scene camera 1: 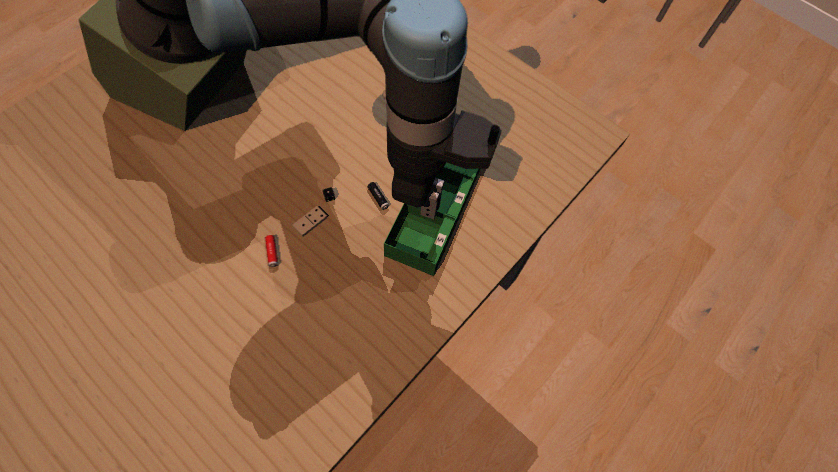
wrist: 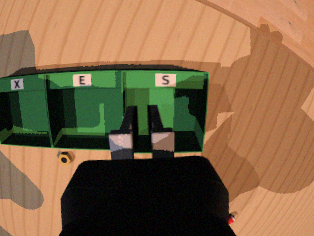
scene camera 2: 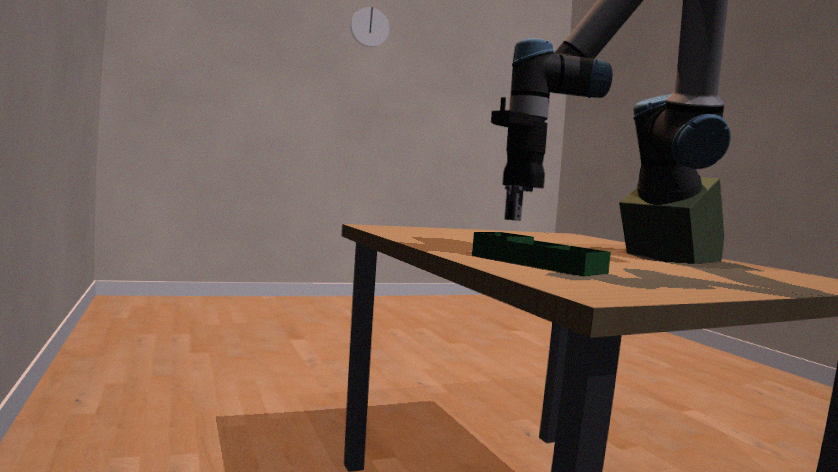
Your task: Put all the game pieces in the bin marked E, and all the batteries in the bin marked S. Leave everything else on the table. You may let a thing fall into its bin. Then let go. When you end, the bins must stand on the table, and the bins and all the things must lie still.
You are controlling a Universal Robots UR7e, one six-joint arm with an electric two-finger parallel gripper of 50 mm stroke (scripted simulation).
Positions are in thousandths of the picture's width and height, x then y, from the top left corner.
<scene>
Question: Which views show the green three-compartment bin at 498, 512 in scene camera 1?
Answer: Scene camera 1, the wrist view and scene camera 2: all of them.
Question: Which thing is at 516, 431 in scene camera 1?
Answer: My gripper.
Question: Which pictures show my gripper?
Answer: Scene camera 1, the wrist view and scene camera 2: all of them.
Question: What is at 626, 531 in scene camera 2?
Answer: A green three-compartment bin.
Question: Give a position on a green three-compartment bin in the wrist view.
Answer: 263, 456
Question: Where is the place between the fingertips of my gripper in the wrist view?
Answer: At 454, 502
</scene>
